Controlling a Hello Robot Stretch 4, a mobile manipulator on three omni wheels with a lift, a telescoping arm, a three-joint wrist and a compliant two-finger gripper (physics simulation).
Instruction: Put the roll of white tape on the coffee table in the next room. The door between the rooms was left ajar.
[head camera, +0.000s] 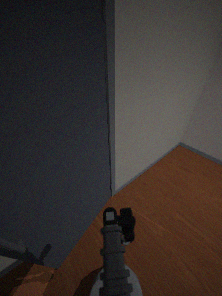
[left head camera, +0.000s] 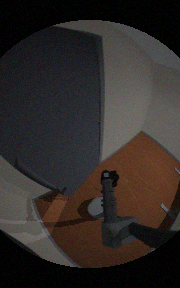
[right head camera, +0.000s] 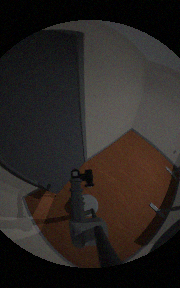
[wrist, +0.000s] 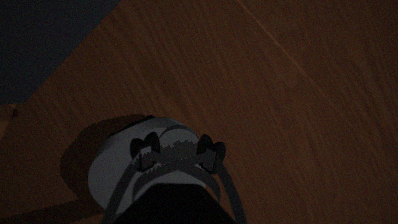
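Where they show: gripper, fingertip midpoint: (wrist: 178, 145); robot's base, origin of the base link: (left head camera: 99, 206) (right head camera: 85, 204).
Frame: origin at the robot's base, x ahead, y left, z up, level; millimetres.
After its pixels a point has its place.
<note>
My gripper (head camera: 127, 225) (left head camera: 111, 178) (right head camera: 88, 177) (wrist: 178, 145) {x 259, y -87, z 635 mm} is out in front of me above the wooden floor. Its fingers are closed in with a gap between them, and a pale round object, the roll of white tape (wrist: 177, 135) {x 276, y -85, z 659 mm}, shows between the fingertips in the wrist view; the picture is dark and its outline merges with my pale base behind it. The door (head camera: 52, 115) {x 598, y 226, z 1345 mm} (left head camera: 50, 100) {x 526, y 286, z 1446 mm} (right head camera: 42, 100) {x 626, y 203, z 1406 mm} (wrist: 40, 40) {x 436, y 361, z 181 mm} is a large dark blue-grey panel filling the left side of the head views, beyond and left of the gripper. The coffee table does not show.
A pale wall (head camera: 155, 90) {x 1231, y -537, z 1308 mm} (left head camera: 122, 100) {x 1156, y -417, z 1247 mm} (right head camera: 107, 95) {x 1161, y -427, z 1274 mm} stands right of the door, with a corner behind the floor (head camera: 175, 210) {x 622, y -875, z -27 mm}. A long dark bar (left head camera: 37, 177) {x 223, y 442, z 1102 mm} crosses the door's lower left. My round pale base (left head camera: 95, 207) {x 9, y 76, z 187 mm} (wrist: 107, 170) {x 34, y 139, z 187 mm} is below the gripper.
</note>
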